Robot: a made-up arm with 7 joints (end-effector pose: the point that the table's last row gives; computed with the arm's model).
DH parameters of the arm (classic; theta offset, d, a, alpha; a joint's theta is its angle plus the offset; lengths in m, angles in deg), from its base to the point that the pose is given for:
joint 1: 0 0.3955 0 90
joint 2: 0 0.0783 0 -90
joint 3: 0 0.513 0.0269 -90
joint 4: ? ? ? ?
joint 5: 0 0.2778 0 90
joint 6: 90 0.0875 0.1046 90
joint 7: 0 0.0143 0 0
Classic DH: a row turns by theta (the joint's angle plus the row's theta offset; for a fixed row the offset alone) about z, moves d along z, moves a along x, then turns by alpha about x.
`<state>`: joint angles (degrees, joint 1 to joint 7).
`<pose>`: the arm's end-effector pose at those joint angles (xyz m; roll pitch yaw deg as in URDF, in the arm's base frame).
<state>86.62 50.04 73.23 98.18 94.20 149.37 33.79</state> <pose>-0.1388 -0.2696 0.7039 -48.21 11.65 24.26</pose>
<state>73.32 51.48 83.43 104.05 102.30 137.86 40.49</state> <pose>-0.2054 -0.2327 0.6494 -64.80 8.56 22.74</pose>
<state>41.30 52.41 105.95 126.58 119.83 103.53 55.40</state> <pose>-0.2423 -0.0980 0.5082 -114.97 13.39 -0.63</pose>
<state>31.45 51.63 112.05 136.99 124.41 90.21 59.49</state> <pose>-0.2114 -0.0774 0.4735 -132.49 14.83 -15.19</pose>
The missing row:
joint 4: 0 0.0612 -0.0167 90
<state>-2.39 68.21 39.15 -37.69 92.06 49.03 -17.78</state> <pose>-0.8238 -0.1324 0.6144 121.12 -6.53 -110.13</pose>
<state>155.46 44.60 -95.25 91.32 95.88 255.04 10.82</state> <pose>0.3409 0.2345 0.8138 -98.92 -39.07 167.83</pose>
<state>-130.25 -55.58 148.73 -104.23 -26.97 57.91 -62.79</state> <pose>-0.4265 -0.1342 0.3807 -129.85 -13.69 129.90</pose>
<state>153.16 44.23 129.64 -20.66 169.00 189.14 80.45</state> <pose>0.5674 -0.0626 0.8148 105.01 43.22 12.23</pose>
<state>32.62 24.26 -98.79 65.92 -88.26 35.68 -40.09</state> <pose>0.0037 -0.4887 1.1128 99.75 8.98 -31.13</pose>
